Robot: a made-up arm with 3 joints. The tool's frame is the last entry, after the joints. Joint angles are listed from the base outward.
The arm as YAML. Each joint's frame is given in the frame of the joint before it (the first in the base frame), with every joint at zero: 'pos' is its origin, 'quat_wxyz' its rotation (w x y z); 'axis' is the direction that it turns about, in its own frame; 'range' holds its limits. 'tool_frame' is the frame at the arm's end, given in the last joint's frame.
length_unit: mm
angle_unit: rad
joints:
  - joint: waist
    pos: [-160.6, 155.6, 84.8]
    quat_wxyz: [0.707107, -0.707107, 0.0, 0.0]
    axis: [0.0, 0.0, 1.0]
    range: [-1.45, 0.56]
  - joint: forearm
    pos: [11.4, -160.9, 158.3]
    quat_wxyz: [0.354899, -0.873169, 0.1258, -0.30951]
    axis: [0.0, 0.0, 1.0]
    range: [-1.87, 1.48]
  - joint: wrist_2
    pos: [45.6, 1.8, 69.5]
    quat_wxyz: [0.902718, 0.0, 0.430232, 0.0]
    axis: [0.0, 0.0, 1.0]
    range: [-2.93, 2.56]
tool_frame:
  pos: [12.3, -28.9, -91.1]
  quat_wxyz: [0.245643, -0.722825, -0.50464, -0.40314]
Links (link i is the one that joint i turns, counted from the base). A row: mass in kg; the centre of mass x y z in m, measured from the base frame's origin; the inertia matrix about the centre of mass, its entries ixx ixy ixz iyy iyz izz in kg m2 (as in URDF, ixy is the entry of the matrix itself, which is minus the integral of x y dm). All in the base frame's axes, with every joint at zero. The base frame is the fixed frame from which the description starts. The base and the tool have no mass.
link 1: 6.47; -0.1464 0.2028 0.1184; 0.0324 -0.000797 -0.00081 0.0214 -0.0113 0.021
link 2: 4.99; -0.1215 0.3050 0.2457; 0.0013 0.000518 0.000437 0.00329 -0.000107 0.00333
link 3: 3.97; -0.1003 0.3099 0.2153; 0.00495 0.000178 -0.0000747 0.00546 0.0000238 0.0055
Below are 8 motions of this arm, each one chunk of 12 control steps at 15 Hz.
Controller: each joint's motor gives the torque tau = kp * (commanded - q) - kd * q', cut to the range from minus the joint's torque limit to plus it. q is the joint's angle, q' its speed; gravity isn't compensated. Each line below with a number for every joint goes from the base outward.
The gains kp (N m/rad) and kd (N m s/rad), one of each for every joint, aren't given. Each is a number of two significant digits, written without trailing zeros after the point. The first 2 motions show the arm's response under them.
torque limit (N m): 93 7.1 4.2
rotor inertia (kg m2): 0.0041 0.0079 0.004
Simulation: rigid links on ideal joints. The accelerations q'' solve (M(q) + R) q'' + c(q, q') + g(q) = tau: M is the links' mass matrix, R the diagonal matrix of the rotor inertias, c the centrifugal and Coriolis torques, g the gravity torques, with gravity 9.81 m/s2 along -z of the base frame. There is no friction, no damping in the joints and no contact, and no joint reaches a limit. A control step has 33 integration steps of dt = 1/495 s. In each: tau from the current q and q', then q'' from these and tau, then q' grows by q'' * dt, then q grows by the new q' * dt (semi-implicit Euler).
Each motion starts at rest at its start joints. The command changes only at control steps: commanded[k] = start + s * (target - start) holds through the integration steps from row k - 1 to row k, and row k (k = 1, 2, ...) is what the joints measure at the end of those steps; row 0 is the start. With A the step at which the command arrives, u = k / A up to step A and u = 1 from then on. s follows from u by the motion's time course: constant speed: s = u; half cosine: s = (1 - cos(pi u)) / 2; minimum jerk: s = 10 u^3 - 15 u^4 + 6 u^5; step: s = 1 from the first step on.
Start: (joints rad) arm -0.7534 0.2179 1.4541
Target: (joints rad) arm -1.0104 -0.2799 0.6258
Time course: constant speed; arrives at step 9
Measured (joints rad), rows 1 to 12:
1: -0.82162 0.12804 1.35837
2: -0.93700 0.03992 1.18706
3: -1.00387 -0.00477 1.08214
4: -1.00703 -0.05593 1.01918
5: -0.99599 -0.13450 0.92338
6: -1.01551 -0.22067 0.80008
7: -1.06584 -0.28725 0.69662
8: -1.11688 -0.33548 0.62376
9: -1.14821 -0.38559 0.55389
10: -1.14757 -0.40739 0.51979
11: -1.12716 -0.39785 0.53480
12: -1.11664 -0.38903 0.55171
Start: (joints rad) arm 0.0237 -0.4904 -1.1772
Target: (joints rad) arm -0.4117 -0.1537 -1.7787
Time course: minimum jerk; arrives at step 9
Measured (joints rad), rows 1 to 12:
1: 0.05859 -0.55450 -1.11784
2: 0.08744 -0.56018 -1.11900
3: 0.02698 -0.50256 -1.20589
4: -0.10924 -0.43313 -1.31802
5: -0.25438 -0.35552 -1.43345
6: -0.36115 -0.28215 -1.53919
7: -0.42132 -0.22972 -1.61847
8: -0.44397 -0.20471 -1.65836
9: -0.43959 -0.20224 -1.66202
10: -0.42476 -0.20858 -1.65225
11: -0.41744 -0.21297 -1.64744
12: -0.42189 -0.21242 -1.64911
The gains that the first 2 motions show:
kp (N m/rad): 95 13 5.1
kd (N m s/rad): 1.8 0.4 0.18
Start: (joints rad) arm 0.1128 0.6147 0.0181
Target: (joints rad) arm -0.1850 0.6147 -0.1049
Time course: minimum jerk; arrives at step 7
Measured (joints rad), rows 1 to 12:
1: 0.14908 0.57896 -0.05732
2: 0.18820 0.51521 -0.16234
3: 0.13735 0.48579 -0.21305
4: -0.00543 0.51274 -0.21388
5: -0.15560 0.56306 -0.19763
6: -0.22942 0.59312 -0.19015
7: -0.20956 0.58704 -0.20007
8: -0.14995 0.55484 -0.22567
9: -0.11768 0.52618 -0.25088
10: -0.13175 0.52535 -0.25372
11: -0.16312 0.54542 -0.23580
12: -0.17808 0.56122 -0.21953

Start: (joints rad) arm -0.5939 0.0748 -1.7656
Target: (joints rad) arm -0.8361 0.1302 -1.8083
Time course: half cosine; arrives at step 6
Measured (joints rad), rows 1 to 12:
1: -0.63464 0.04312 -1.69254
2: -0.71713 0.05733 -1.65998
3: -0.80763 0.09492 -1.70047
4: -0.88683 0.12076 -1.74208
5: -0.94122 0.13941 -1.75976
6: -0.95966 0.15066 -1.76386
7: -0.94575 0.14773 -1.76090
8: -0.92478 0.13513 -1.75230
9: -0.91922 0.12778 -1.74543
10: -0.92859 0.13123 -1.74653
11: -0.93853 0.13812 -1.75242
12: -0.93949 0.14058 -1.75581

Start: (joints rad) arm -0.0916 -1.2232 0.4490
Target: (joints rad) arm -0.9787 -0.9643 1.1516
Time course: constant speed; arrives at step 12
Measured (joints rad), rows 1 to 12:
1: -0.12514 -1.27346 0.45992
2: -0.22613 -1.28630 0.48253
3: -0.34737 -1.27074 0.54915
4: -0.43845 -1.26380 0.61545
5: -0.50813 -1.25125 0.66109
6: -0.58519 -1.23185 0.70970
7: -0.67640 -1.21523 0.76557
8: -0.76934 -1.20223 0.81796
9: -0.85495 -1.18715 0.86719
10: -0.93589 -1.16683 0.92006
11: -1.01815 -1.14317 0.97720
12: -1.10295 -1.11881 1.03467

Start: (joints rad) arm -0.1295 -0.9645 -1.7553
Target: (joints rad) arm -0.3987 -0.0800 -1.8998
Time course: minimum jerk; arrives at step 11
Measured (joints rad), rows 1 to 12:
1: -0.10717 -1.03877 -1.65721
2: -0.08578 -1.02772 -1.60955
3: -0.10986 -0.93537 -1.64011
4: -0.16975 -0.82293 -1.66534
5: -0.23524 -0.68147 -1.67596
6: -0.29042 -0.52149 -1.68937
7: -0.33724 -0.37004 -1.71176
8: -0.37904 -0.24592 -1.73739
9: -0.41114 -0.16045 -1.75832
10: -0.42574 -0.11960 -1.77014
11: -0.42203 -0.11590 -1.77310
12: -0.41052 -0.12482 -1.77154

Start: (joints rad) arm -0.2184 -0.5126 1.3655
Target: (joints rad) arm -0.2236 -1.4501 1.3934
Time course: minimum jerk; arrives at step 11
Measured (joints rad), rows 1 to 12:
1: -0.20785 -0.62373 1.29598
2: -0.19075 -0.74021 1.18025
3: -0.19035 -0.80736 1.17219
4: -0.20204 -0.89948 1.23241
5: -0.20898 -1.04514 1.26150
6: -0.20808 -1.21314 1.25412
7: -0.20903 -1.36002 1.25377
8: -0.21495 -1.46816 1.27172
9: -0.21966 -1.53734 1.28882
10: -0.21988 -1.56763 1.29560
11: -0.21784 -1.56806 1.29922
12: -0.21607 -1.56213 1.30527

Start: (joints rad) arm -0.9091 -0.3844 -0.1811
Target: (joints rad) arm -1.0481 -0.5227 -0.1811
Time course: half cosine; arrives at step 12
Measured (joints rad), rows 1 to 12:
1: -0.97121 -0.48025 -0.18519
2: -1.05776 -0.53554 -0.20816
3: -1.07527 -0.52574 -0.19860
4: -1.04842 -0.52630 -0.17985
5: -1.04410 -0.54860 -0.18380
6: -1.07948 -0.57257 -0.19227
7: -1.12177 -0.58897 -0.18735
8: -1.14272 -0.60281 -0.17821
9: -1.14684 -0.61685 -0.17635
10: -1.15190 -0.62892 -0.17887
11: -1.16268 -0.63630 -0.17905
12: -1.17016 -0.63816 -0.17672

